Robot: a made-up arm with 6 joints. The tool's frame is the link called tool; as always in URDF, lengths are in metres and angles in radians. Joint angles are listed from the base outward.
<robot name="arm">
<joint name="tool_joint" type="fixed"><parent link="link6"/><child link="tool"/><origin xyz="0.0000 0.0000 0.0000" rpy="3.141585 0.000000 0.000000"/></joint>
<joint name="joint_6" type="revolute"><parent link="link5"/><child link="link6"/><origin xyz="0.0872 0.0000 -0.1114" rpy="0.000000 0.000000 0.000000"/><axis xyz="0 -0.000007 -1"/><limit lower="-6.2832" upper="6.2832"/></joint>
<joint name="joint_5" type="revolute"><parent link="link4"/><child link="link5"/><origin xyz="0.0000 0.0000 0.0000" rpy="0.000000 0.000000 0.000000"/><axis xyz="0 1 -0.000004"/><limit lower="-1.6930" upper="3.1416"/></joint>
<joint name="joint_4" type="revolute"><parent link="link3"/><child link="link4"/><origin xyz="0.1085 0.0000 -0.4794" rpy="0.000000 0.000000 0.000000"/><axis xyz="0 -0.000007 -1"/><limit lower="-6.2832" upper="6.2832"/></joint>
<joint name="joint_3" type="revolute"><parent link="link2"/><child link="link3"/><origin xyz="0.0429 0.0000 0.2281" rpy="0.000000 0.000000 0.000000"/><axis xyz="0 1 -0.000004"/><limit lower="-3.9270" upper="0.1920"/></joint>
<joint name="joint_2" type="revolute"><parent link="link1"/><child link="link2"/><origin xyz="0.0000 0.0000 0.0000" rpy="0.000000 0.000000 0.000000"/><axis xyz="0 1 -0.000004"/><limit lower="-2.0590" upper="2.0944"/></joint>
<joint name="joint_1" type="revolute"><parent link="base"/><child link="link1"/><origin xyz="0.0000 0.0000 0.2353" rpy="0.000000 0.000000 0.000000"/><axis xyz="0 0 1"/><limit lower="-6.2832" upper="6.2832"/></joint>
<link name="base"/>
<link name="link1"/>
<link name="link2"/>
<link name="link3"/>
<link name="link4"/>
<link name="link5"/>
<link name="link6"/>
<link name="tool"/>
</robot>
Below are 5 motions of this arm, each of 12 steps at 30 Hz.
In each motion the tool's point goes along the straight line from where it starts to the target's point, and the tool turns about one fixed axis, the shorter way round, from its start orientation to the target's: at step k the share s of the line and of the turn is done. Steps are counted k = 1, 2, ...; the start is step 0. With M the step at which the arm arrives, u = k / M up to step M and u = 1 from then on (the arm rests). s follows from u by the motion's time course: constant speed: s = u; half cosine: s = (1 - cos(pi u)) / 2; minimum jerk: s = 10 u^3 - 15 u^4 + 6 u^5.
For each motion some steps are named. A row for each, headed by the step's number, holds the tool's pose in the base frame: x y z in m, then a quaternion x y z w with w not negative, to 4 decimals.
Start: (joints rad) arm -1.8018 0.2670 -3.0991 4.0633 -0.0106 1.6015
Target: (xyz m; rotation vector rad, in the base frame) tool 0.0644 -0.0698 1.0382 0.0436 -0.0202 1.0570
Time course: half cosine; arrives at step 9
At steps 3, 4, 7, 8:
3: 0.0282 -0.1966 1.0265 0.1052 -0.0658 0.3897 0.9125
4: 0.0361 -0.1690 1.0291 0.0870 -0.0537 0.4156 0.9038
7: 0.0588 -0.0896 1.0364 0.0341 -0.0185 0.4871 0.8725
8: 0.0629 -0.0749 1.0377 0.0242 -0.0119 0.4998 0.8657

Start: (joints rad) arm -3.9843 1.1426 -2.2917 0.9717 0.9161 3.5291
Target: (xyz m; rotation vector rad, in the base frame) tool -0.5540 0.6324 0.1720 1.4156 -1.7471 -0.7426
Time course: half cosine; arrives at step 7
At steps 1, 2, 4, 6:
1: -0.5693 0.5975 0.1221 0.5781 -0.7015 -0.1956 0.3680
2: -0.5670 0.6026 0.1294 0.5749 -0.6993 -0.2096 0.3696
4: -0.5602 0.6181 0.1516 0.5643 -0.6916 -0.2519 0.3739
6: -0.5548 0.6306 0.1694 0.5550 -0.6844 -0.2855 0.3768

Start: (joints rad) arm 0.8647 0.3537 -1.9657 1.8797 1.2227 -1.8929
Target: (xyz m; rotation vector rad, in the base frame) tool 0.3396 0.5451 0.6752 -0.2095 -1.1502 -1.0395
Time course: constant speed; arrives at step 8
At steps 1, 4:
1: 0.3995 0.5832 0.6009 -0.2147 -0.5420 -0.4895 0.6485
4: 0.3739 0.5669 0.6327 -0.1635 -0.5331 -0.4816 0.6762

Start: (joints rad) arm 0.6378 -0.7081 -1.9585 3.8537 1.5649 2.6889
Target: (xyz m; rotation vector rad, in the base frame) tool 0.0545 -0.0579 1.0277 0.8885 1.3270 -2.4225
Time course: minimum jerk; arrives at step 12
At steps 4, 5, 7, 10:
4: 0.0281 -0.0711 1.0287 0.2709 0.4961 -0.7929 0.2276
5: 0.0327 -0.0688 1.0285 0.2770 0.4893 -0.8001 0.2092
7: 0.0429 -0.0637 1.0281 0.2901 0.4734 -0.8147 0.1674
10: 0.0533 -0.0585 1.0277 0.3026 0.4561 -0.8276 0.1246

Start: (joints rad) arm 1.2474 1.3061 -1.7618 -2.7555 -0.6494 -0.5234
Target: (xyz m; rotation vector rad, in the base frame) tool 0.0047 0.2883 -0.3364 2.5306 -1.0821 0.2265
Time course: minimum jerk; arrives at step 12
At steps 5, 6, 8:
5: 0.0615 0.3843 -0.2586 0.7578 -0.6347 -0.0116 0.1506
6: 0.0481 0.3618 -0.2768 0.7981 -0.5806 0.0103 0.1610
8: 0.0229 0.3191 -0.3114 0.8628 -0.4702 0.0514 0.1784

